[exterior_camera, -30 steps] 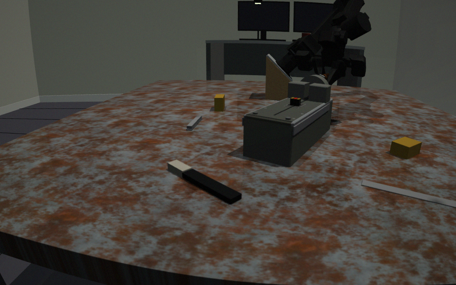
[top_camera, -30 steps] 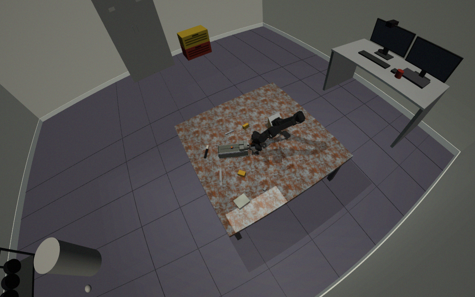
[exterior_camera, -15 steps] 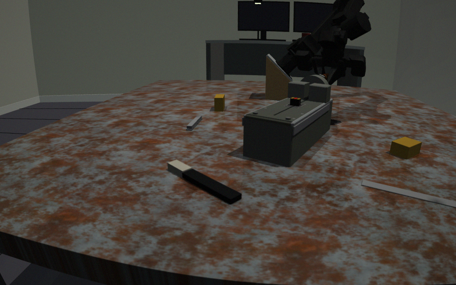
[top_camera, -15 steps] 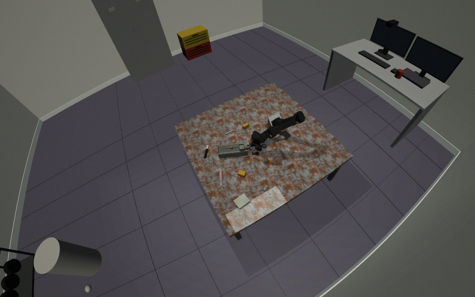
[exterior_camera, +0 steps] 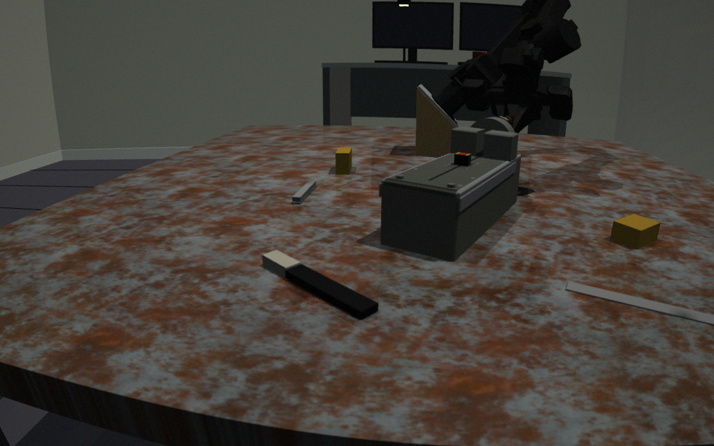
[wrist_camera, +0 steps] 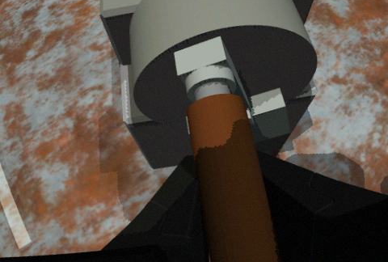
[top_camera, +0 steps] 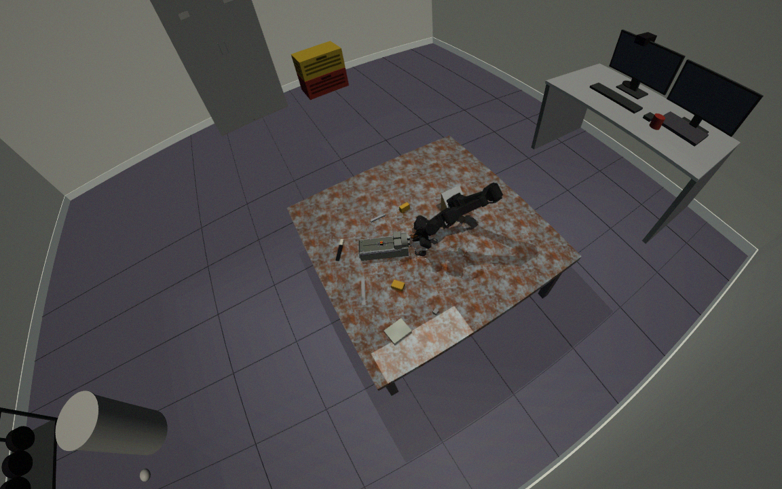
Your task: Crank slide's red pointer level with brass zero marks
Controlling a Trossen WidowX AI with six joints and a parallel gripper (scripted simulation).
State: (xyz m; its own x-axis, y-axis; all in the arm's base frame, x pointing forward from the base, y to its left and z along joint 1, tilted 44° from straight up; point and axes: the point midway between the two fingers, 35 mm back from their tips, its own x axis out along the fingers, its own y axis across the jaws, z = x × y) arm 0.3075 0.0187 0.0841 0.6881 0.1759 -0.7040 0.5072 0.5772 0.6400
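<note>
Right now my gripper tip is 10 mm past the brown crank handle, 10 mm to the right of it and 20 mm below it. From my gripper tip the other things lie so: red pointer (140 mm ahead, 90 mm to the right, 10 mm below); small grey bar (30 mm ahead, 310 mm to the right, 90 mm below); grey strip (360 mm ahead, 50 mm to the left, 90 mm below).
</note>
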